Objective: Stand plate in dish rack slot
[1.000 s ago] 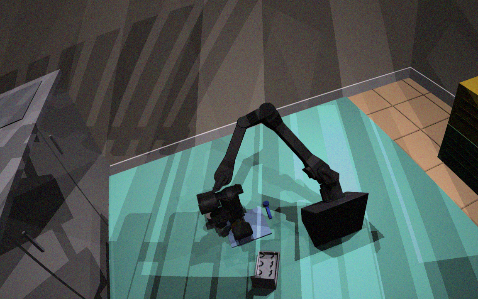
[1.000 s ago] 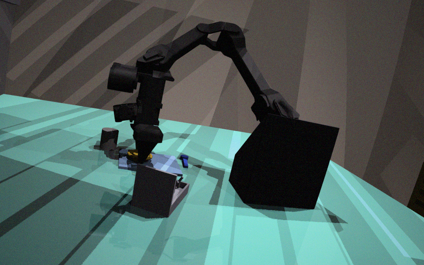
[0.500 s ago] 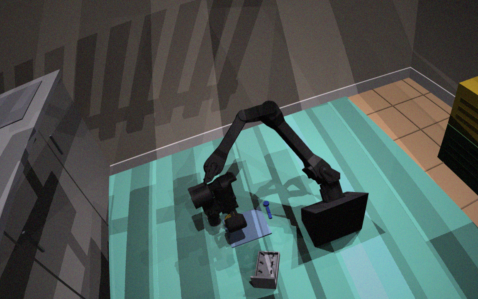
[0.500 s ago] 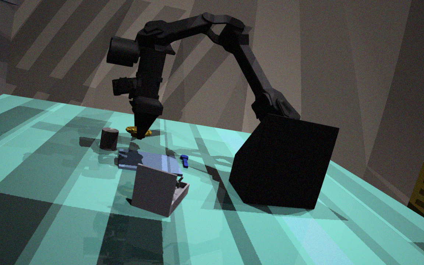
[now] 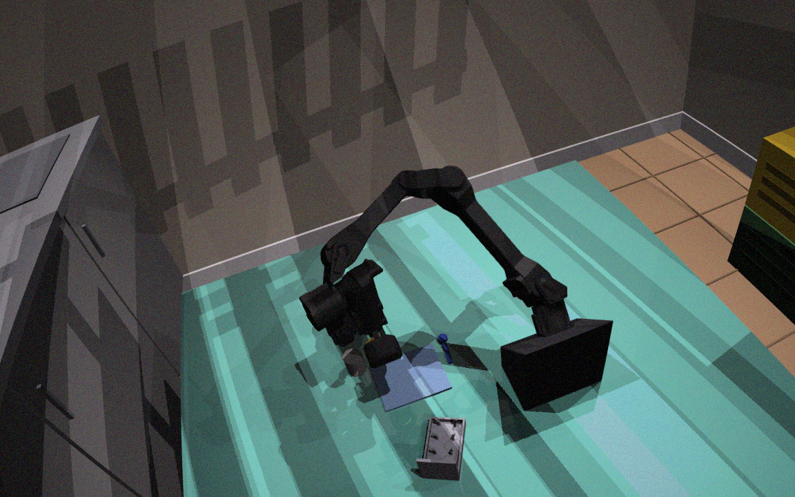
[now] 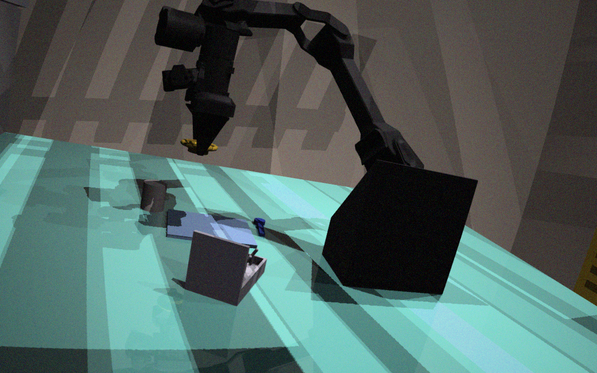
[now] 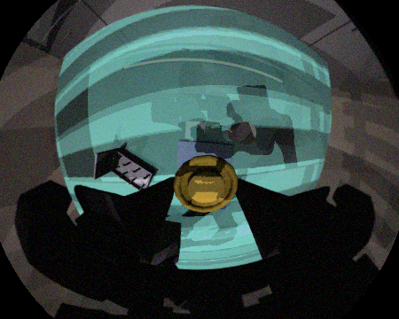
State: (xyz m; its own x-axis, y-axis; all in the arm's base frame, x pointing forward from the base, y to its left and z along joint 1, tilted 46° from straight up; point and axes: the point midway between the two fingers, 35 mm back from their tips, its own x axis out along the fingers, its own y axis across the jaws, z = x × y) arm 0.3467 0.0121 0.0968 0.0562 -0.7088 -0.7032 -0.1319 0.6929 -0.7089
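Now: the dish rack 18 cm to the left of my gripper tip, 11 cm below it and 7 cm behind it. Also, from my gripper tip: blue mat: 13 cm below, 4 cm behind, 1 cm to the right; then cup: 11 cm below, 8 cm to the right, 7 cm ahead; then yellow plate: 1 cm above.
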